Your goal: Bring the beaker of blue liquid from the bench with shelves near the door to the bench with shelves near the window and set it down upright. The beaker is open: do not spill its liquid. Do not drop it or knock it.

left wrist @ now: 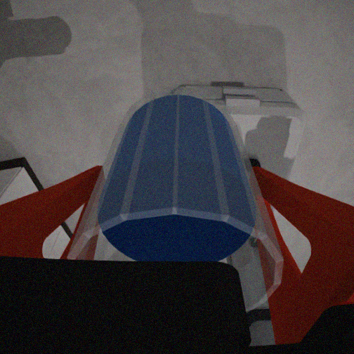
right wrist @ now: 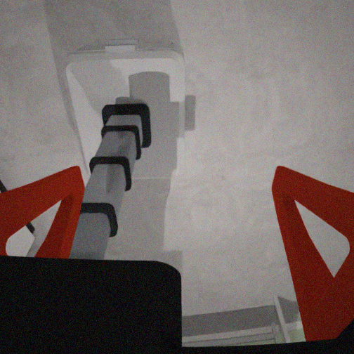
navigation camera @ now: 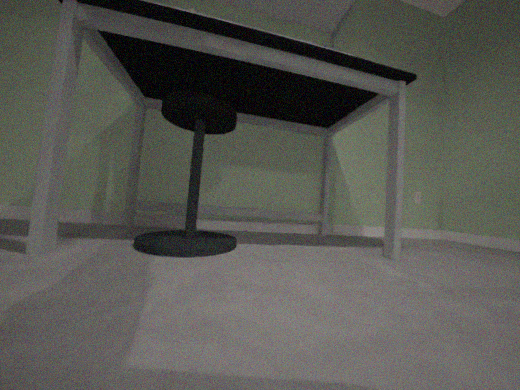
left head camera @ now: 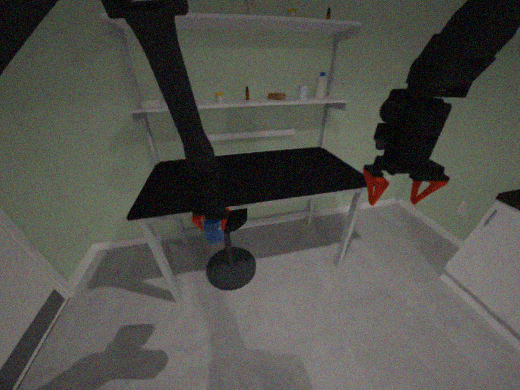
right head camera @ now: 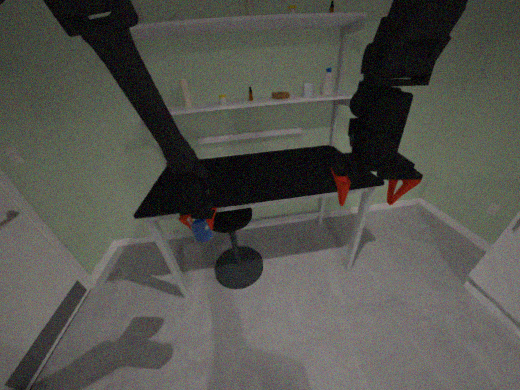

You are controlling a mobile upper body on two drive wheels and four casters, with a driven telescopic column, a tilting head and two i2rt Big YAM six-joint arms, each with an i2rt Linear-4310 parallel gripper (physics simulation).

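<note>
The beaker of blue liquid [left head camera: 213, 232] [right head camera: 202, 231] [left wrist: 175, 160] is held about upright, with the liquid inside its clear wall. My left gripper [left head camera: 212, 222] [right head camera: 200, 223] [left wrist: 176, 176] is shut on it, one red finger on each side. In the left wrist view, floor shows beyond the beaker. In the head views it appears just below the front edge of a black-topped bench with shelves [left head camera: 270, 180] [right head camera: 280, 175] [navigation camera: 240, 50]. Which bench this is, I cannot tell. My right gripper [left head camera: 393, 200] [right head camera: 366, 201] [right wrist: 177, 176] is wide open and empty, at the picture's right.
A dark round stool [left head camera: 231, 270] [right head camera: 239, 268] [navigation camera: 185, 243] stands by the bench's front, left of its middle. Bottles and small containers stand on the wall shelf [left head camera: 260, 103] [right head camera: 260, 103]. A white cabinet [left head camera: 485, 265] is at the right. My base [left wrist: 265, 107] [right wrist: 125, 62] shows in both wrist views.
</note>
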